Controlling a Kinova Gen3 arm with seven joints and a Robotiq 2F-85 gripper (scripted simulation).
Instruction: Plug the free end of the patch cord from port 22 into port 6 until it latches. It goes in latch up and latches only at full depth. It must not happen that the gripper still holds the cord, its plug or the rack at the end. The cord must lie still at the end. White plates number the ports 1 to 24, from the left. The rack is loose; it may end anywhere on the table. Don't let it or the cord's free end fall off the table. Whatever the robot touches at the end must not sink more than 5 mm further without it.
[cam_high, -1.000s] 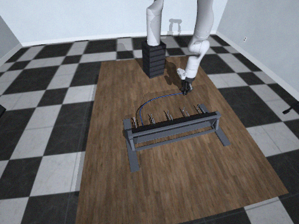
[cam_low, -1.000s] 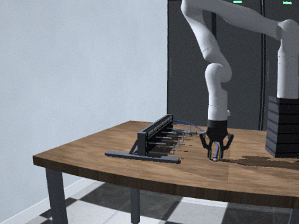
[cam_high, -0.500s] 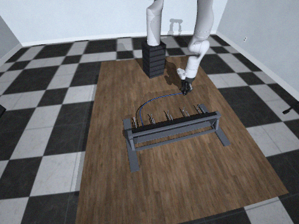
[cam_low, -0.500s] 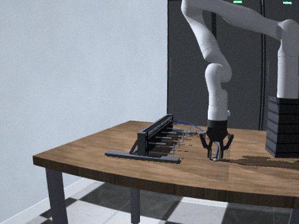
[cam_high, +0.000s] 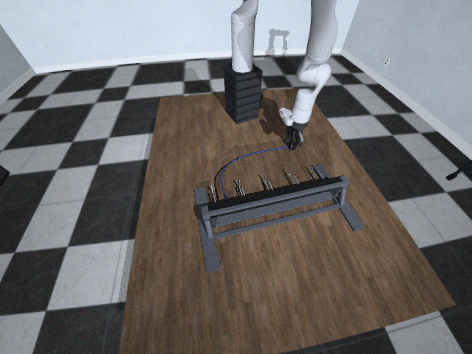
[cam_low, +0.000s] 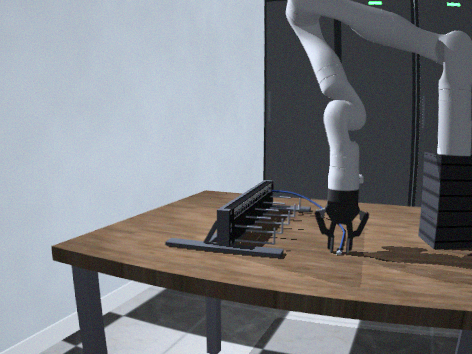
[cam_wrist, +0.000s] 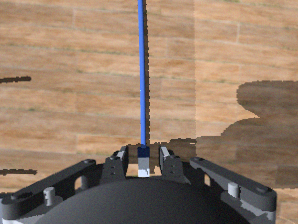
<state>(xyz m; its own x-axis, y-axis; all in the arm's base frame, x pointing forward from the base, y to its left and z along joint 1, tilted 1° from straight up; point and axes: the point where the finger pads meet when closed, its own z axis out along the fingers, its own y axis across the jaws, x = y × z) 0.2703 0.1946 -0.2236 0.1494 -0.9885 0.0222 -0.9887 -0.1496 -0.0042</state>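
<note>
Right now the plug is 1 cm to the left of my hand and 1 cm below it.
</note>
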